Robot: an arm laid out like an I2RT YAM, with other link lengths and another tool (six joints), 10 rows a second.
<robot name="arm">
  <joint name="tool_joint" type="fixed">
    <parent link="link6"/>
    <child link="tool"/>
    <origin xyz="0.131 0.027 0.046" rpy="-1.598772 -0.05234 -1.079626"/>
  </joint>
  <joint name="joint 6" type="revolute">
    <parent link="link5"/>
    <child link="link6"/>
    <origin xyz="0.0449 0 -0.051" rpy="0 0 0"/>
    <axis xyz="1 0 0"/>
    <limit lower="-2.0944" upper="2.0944"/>
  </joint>
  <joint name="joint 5" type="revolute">
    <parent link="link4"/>
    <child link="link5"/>
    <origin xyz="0.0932 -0.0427 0.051" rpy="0 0 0"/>
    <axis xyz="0 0 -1"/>
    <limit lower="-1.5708" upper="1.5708"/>
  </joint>
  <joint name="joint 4" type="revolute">
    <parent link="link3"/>
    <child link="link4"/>
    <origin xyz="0.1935 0.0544 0.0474" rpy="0 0 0"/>
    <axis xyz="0 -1 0"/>
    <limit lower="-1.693" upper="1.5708"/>
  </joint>
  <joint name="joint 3" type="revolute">
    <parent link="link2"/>
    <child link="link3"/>
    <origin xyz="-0.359 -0.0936 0" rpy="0 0 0"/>
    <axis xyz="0 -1 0"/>
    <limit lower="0" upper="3.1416"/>
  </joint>
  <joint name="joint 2" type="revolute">
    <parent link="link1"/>
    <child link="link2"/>
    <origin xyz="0.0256 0.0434 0.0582" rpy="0 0 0"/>
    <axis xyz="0 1 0"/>
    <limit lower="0" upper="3.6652"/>
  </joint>
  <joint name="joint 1" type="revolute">
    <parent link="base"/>
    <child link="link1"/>
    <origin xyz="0 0 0.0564" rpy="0 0 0"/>
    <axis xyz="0 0 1"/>
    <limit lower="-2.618" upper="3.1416"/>
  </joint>
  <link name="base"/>
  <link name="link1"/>
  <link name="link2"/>
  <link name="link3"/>
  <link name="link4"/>
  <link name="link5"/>
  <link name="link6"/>
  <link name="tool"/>
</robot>
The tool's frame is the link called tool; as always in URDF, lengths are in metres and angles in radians.
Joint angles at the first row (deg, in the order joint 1, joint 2, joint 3, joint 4, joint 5, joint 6):
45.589, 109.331, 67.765, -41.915, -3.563, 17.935
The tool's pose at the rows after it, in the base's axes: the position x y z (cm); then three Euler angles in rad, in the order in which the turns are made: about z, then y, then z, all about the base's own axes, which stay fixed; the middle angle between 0 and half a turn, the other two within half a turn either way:
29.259 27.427 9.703 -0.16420 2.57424 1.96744
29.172 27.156 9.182 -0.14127 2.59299 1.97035
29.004 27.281 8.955 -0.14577 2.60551 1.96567
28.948 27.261 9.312 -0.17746 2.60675 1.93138
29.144 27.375 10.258 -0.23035 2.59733 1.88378
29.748 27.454 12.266 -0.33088 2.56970 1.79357
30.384 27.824 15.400 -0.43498 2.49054 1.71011
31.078 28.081 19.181 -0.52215 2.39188 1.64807
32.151 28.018 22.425 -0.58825 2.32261 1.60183
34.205 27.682 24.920 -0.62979 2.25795 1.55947
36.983 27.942 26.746 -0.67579 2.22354 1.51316
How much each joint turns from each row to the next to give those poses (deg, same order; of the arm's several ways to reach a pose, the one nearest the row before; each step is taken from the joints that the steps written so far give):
0.374, 0.171, -0.303, -0.117, 0.976, 0.703
0.345, 0.521, -0.285, -0.211, 0.830, 1.220
0.736, 0.150, -0.366, 0.363, 0.773, 0.722
0.372, -0.850, -0.591, 0.555, 0.532, 0.730
0.044, -1.311, 0.174, 0.143, 0.276, 0.141
-0.487, -2.554, 0.626, 0.245, 0.232, -0.244
-1.234, -3.592, 1.063, 0.763, -1.918, -0.923
-1.817, -3.651, 1.944, 0.379, -2.950, -1.189
-2.082, -2.003, 3.193, -0.742, -2.087, -1.385
-3.316, 0.025, 3.741, -0.170, -2.670, -1.369
-2.316, 2.262, 5.446, -0.513, -0.859, -1.012

